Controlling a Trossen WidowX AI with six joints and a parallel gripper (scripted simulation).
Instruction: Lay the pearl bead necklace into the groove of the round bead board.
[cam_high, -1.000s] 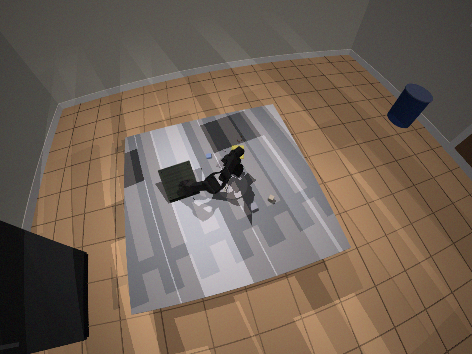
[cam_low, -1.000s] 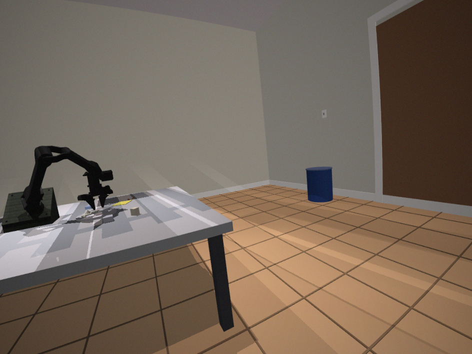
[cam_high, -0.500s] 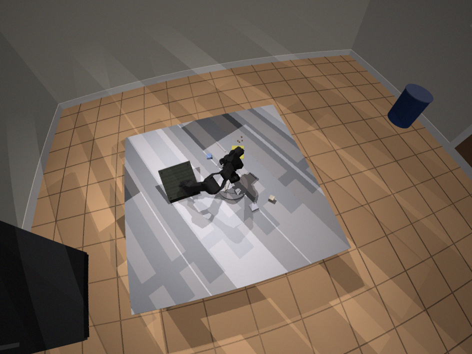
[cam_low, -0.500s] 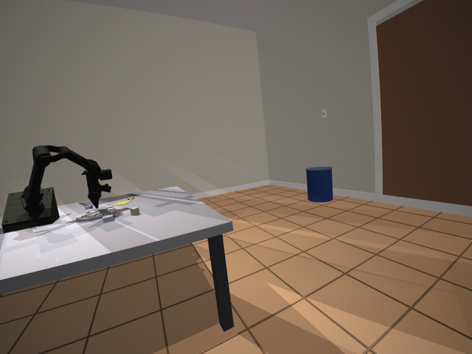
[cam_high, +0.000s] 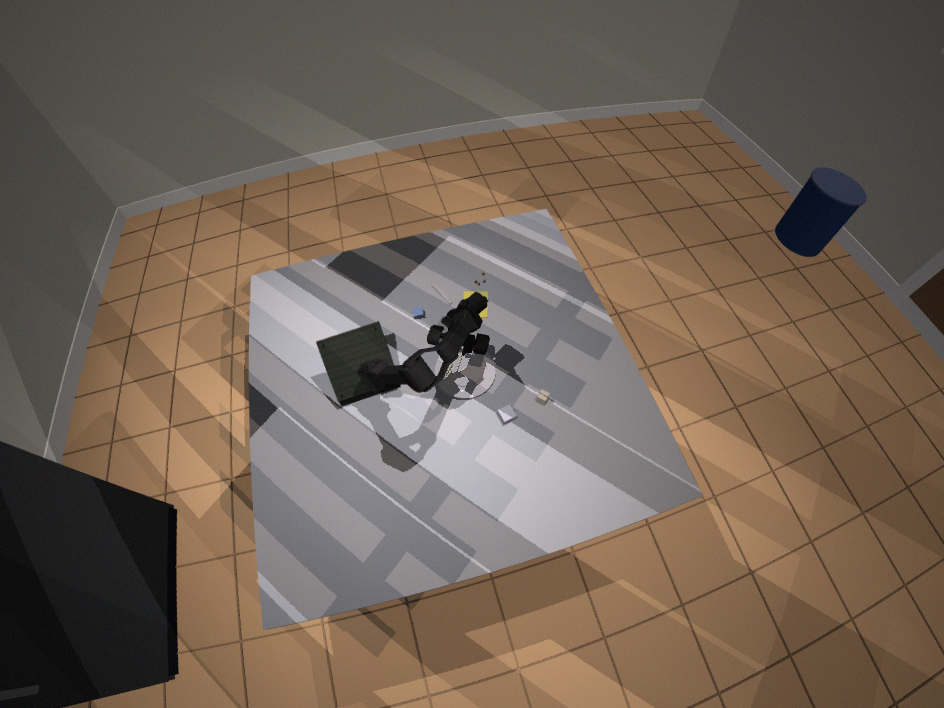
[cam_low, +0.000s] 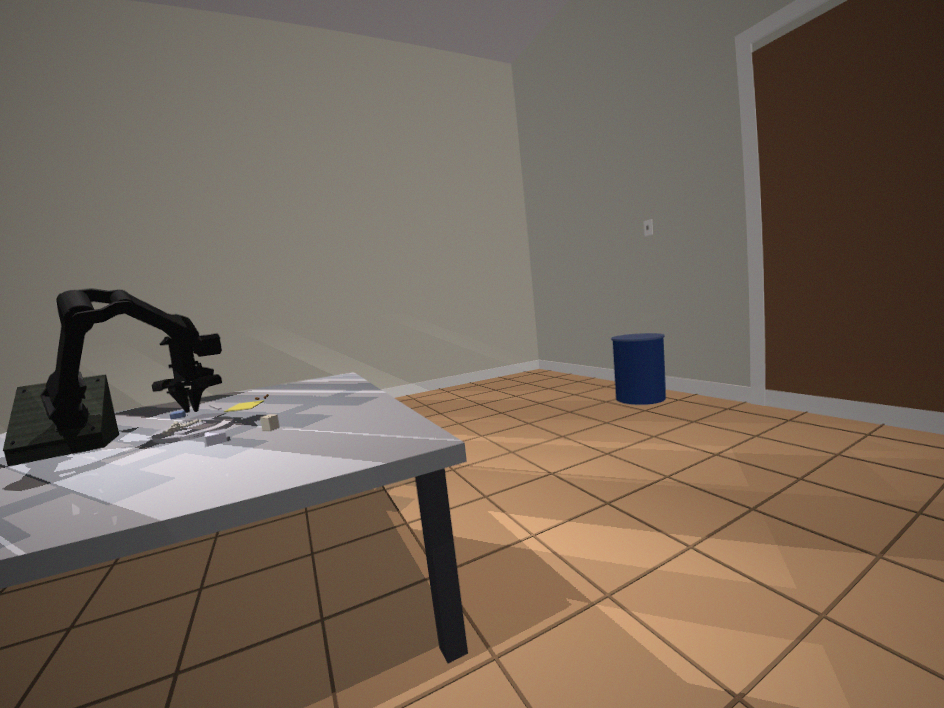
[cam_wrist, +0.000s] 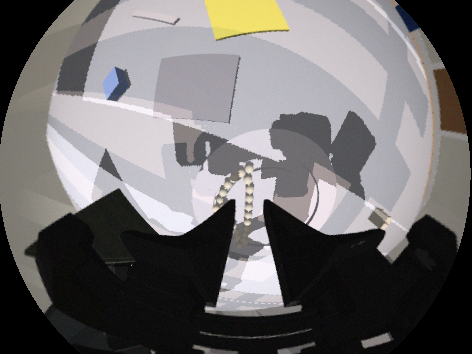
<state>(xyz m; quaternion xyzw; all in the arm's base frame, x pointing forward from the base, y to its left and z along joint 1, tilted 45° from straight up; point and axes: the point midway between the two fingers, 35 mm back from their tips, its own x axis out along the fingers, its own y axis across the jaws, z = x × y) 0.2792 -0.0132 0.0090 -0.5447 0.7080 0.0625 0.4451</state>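
The round bead board is 5 cm to the right of my gripper tip and 4 cm below it. Round my gripper tip: yellow pad 20 cm to the left, 13 cm ahead, 5 cm below; then grey card 13 cm to the left, 5 cm below, 1 cm ahead; then white block 24 cm to the right, 7 cm ahead, 4 cm below.
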